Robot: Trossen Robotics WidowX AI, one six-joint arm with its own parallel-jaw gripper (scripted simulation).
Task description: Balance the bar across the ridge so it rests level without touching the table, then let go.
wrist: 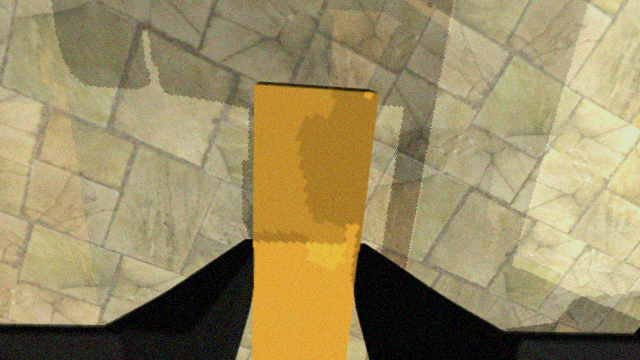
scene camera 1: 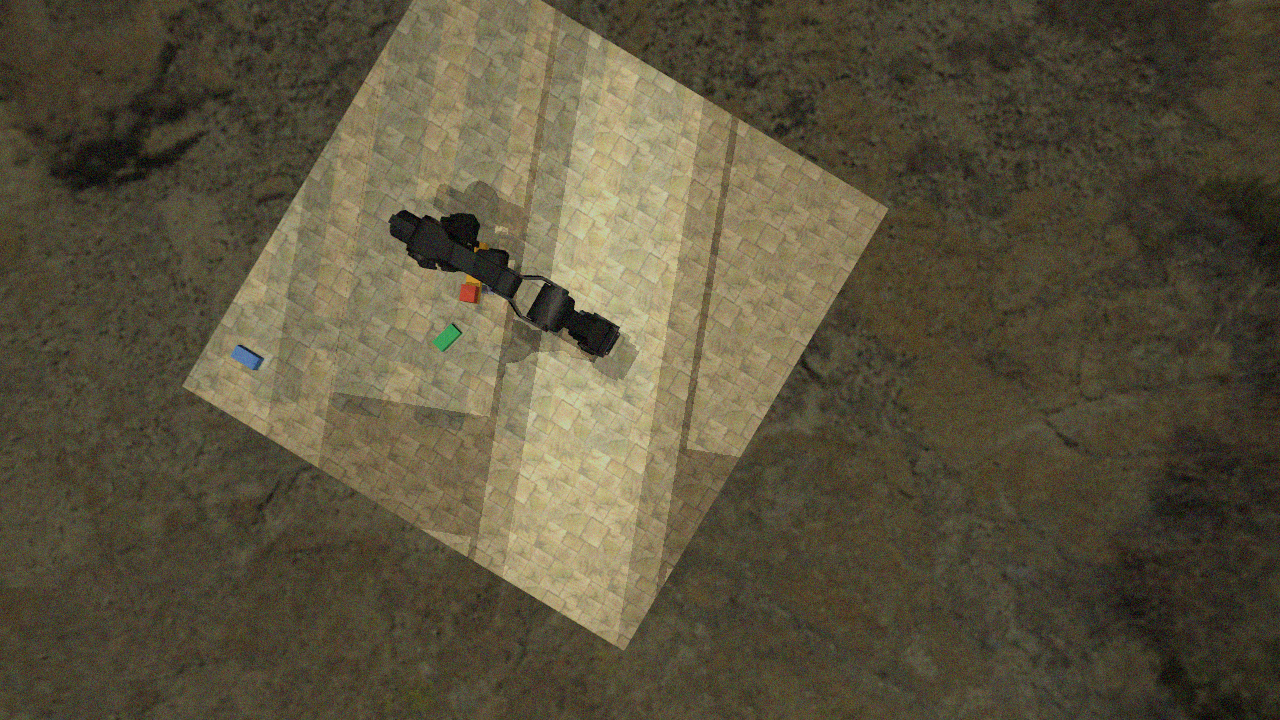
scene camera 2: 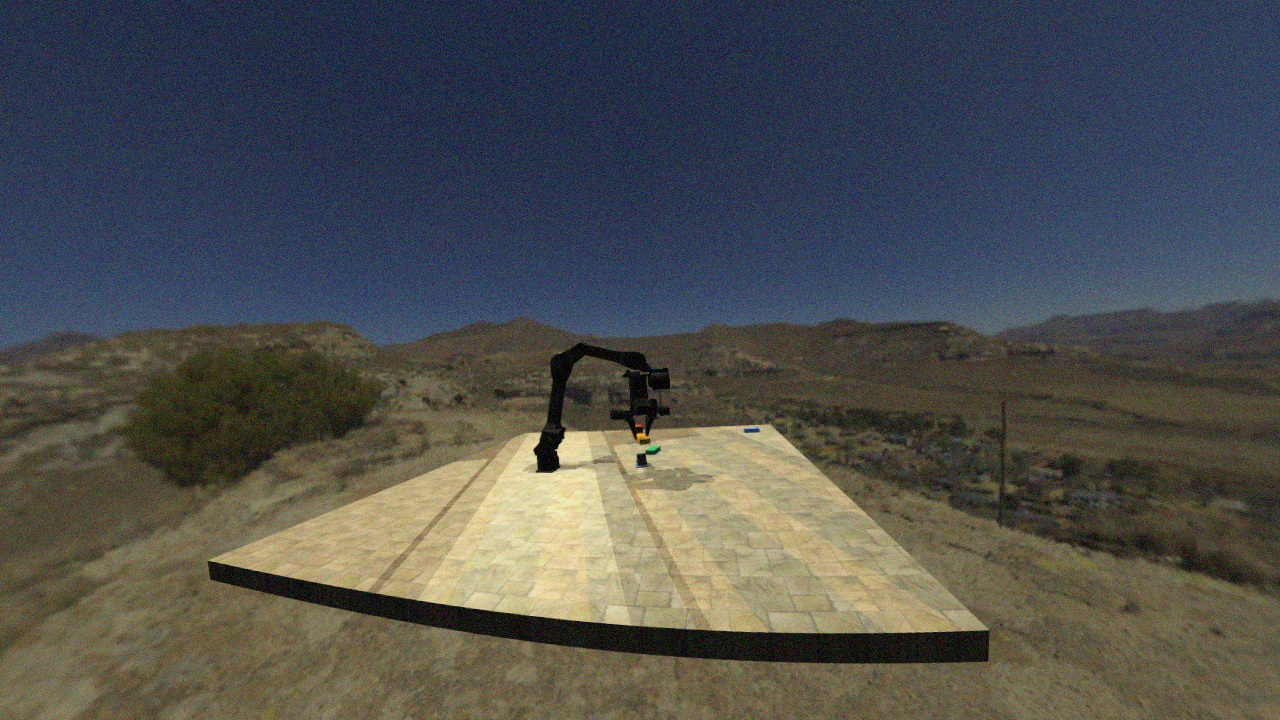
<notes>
My gripper (scene camera 1: 476, 266) holds an orange bar (wrist: 313, 144).
My gripper is seen too in the wrist view (wrist: 305, 253) and in scene camera 2 (scene camera 2: 641, 438).
</notes>
